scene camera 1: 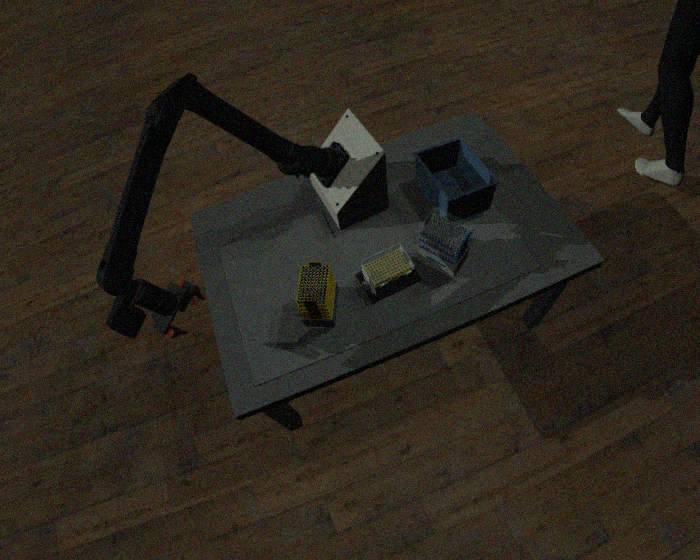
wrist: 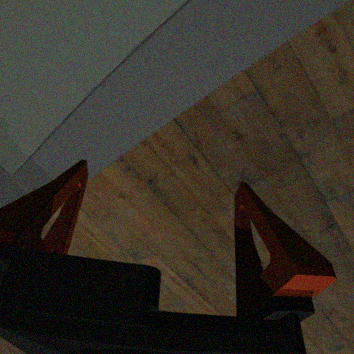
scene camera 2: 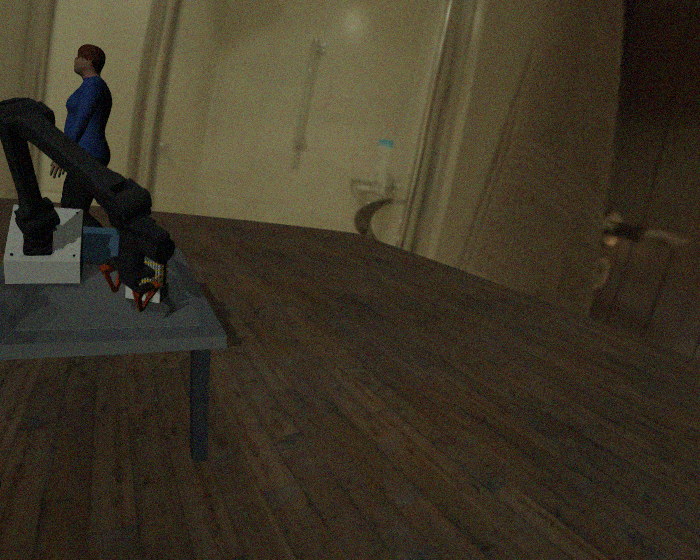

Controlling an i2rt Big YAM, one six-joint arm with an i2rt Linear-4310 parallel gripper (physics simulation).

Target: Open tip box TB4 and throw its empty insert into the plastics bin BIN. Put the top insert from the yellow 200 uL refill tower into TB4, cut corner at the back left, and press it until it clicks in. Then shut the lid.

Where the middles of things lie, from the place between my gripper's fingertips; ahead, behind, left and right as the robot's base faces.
Scene:
My hand is 840 mm to the right of the blue bin [scene camera 1: 452, 177], 50 mm past it and 40 mm above it.

